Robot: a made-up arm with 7 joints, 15 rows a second.
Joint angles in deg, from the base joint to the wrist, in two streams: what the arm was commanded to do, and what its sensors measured. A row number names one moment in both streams.
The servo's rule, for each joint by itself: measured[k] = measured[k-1] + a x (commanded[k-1-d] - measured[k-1]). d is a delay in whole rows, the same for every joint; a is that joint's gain. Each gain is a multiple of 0.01, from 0.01 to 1. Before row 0 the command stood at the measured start. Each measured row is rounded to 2 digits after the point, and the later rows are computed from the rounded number. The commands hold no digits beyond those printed.
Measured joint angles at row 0:
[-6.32, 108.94, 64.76, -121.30, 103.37, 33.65, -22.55]
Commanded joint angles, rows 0 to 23:
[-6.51, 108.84, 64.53, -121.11, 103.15, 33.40, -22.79]
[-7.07, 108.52, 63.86, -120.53, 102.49, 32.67, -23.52]
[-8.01, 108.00, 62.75, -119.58, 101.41, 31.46, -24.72]
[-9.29, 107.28, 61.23, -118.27, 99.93, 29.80, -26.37]
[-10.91, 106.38, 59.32, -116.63, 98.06, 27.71, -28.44]
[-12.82, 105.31, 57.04, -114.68, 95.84, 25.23, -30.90]
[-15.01, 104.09, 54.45, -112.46, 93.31, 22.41, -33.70]
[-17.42, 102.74, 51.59, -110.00, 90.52, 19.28, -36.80]
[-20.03, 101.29, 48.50, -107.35, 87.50, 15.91, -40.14]
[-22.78, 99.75, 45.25, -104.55, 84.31, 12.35, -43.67]
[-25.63, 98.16, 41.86, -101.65, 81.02, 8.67, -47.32]
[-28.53, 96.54, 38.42, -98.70, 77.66, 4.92, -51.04]
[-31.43, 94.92, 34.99, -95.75, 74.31, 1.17, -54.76]
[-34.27, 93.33, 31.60, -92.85, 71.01, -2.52, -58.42]
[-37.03, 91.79, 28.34, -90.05, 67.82, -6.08, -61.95]
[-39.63, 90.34, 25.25, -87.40, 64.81, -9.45, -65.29]
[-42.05, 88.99, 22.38, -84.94, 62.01, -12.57, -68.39]
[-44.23, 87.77, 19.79, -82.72, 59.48, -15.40, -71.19]
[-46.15, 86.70, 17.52, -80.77, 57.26, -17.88, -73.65]
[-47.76, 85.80, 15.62, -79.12, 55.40, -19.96, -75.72]
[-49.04, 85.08, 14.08, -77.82, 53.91, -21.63, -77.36]
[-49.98, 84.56, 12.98, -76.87, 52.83, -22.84, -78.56]
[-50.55, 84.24, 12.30, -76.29, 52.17, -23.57, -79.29]
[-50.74, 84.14, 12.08, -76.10, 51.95, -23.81, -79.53]
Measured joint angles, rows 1 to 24:
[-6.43, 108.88, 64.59, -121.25, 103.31, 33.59, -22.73]
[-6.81, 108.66, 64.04, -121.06, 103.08, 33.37, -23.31]
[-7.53, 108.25, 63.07, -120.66, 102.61, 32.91, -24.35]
[-8.59, 107.65, 61.69, -120.01, 101.86, 32.16, -25.84]
[-9.98, 106.86, 59.91, -119.10, 100.80, 31.09, -27.76]
[-11.68, 105.90, 57.76, -117.91, 99.41, 29.68, -30.08]
[-13.68, 104.78, 55.28, -116.44, 97.70, 27.94, -32.76]
[-15.92, 103.52, 52.51, -114.70, 95.69, 25.86, -35.75]
[-18.39, 102.14, 49.50, -112.72, 93.40, 23.47, -39.00]
[-21.02, 100.66, 46.31, -110.51, 90.85, 20.80, -42.46]
[-23.79, 99.11, 42.97, -108.12, 88.10, 17.89, -46.06]
[-26.63, 97.52, 39.56, -105.58, 85.18, 14.78, -49.75]
[-29.51, 95.91, 36.13, -102.93, 82.14, 11.51, -53.46]
[-32.37, 94.31, 32.73, -100.21, 79.02, 8.14, -57.13]
[-35.17, 92.75, 29.44, -97.47, 75.88, 4.73, -60.70]
[-37.85, 91.26, 26.30, -94.75, 72.78, 1.33, -64.10]
[-40.37, 89.85, 23.36, -92.10, 69.76, -2.01, -67.27]
[-42.69, 88.56, 20.68, -89.57, 66.88, -5.22, -70.17]
[-44.77, 87.41, 18.31, -87.19, 64.19, -8.26, -72.75]
[-46.56, 86.41, 16.29, -85.01, 61.73, -11.07, -74.95]
[-48.05, 85.59, 14.63, -83.07, 59.54, -13.60, -76.73]
[-49.21, 84.95, 13.39, -81.40, 57.66, -15.82, -78.08]
[-50.01, 84.51, 12.57, -80.02, 56.12, -17.68, -78.98]
[-50.45, 84.28, 12.20, -78.96, 54.95, -19.15, -79.39]
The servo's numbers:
d 0
a 0.60 0.62 0.75 0.27 0.28 0.24 0.74

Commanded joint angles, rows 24 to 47:
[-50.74, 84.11, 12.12, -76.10, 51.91, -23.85, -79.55]
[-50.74, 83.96, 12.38, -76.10, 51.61, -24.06, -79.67]
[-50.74, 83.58, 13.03, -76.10, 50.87, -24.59, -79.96]
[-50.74, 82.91, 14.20, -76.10, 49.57, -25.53, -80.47]
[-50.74, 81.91, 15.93, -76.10, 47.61, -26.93, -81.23]
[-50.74, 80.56, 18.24, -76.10, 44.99, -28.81, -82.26]
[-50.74, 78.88, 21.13, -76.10, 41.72, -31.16, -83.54]
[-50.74, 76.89, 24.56, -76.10, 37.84, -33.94, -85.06]
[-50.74, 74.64, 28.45, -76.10, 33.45, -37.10, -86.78]
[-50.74, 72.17, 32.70, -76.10, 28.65, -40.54, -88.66]
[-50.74, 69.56, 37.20, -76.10, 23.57, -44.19, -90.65]
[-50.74, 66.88, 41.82, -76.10, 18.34, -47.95, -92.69]
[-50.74, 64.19, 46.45, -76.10, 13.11, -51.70, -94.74]
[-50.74, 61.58, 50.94, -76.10, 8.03, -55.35, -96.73]
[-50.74, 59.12, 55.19, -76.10, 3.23, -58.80, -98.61]
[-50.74, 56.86, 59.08, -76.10, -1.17, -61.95, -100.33]
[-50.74, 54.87, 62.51, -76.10, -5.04, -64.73, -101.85]
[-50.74, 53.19, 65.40, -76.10, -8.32, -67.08, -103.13]
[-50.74, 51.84, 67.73, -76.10, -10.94, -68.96, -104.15]
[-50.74, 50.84, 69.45, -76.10, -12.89, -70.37, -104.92]
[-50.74, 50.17, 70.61, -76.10, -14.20, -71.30, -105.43]
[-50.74, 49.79, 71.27, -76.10, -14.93, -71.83, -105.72]
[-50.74, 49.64, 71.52, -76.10, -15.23, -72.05, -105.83]
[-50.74, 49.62, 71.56, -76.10, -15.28, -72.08, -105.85]
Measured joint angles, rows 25 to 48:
[-50.62, 84.17, 12.14, -78.19, 54.10, -20.28, -79.51]
[-50.69, 84.04, 12.32, -77.63, 53.40, -21.19, -79.63]
[-50.72, 83.75, 12.85, -77.22, 52.69, -22.01, -79.87]
[-50.73, 83.23, 13.86, -76.92, 51.82, -22.85, -80.31]
[-50.74, 82.41, 15.41, -76.70, 50.64, -23.83, -80.99]
[-50.74, 81.26, 17.53, -76.54, 49.06, -25.03, -81.93]
[-50.74, 79.78, 20.23, -76.42, 47.00, -26.50, -83.12]
[-50.74, 77.99, 23.48, -76.33, 44.44, -28.29, -84.56]
[-50.74, 75.91, 27.21, -76.27, 41.36, -30.40, -86.20]
[-50.74, 73.59, 31.33, -76.22, 37.80, -32.83, -88.02]
[-50.74, 71.09, 35.73, -76.19, 33.82, -35.56, -89.97]
[-50.74, 68.48, 40.30, -76.17, 29.49, -38.53, -91.98]
[-50.74, 65.82, 44.91, -76.15, 24.90, -41.69, -94.02]
[-50.74, 63.19, 49.43, -76.14, 20.18, -44.97, -96.03]
[-50.74, 60.67, 53.75, -76.13, 15.43, -48.29, -97.94]
[-50.74, 58.31, 57.75, -76.12, 10.78, -51.57, -99.71]
[-50.74, 56.18, 61.32, -76.11, 6.35, -54.73, -101.29]
[-50.74, 54.33, 64.38, -76.11, 2.24, -57.69, -102.65]
[-50.74, 52.79, 66.89, -76.11, -1.45, -60.39, -103.76]
[-50.74, 51.58, 68.81, -76.11, -4.65, -62.79, -104.62]
[-50.74, 50.71, 70.16, -76.11, -7.32, -64.83, -105.22]
[-50.74, 50.14, 70.99, -76.11, -9.45, -66.51, -105.59]
[-50.74, 49.83, 71.39, -76.11, -11.07, -67.84, -105.77]
[-50.74, 49.70, 71.52, -76.11, -12.25, -68.86, -105.83]

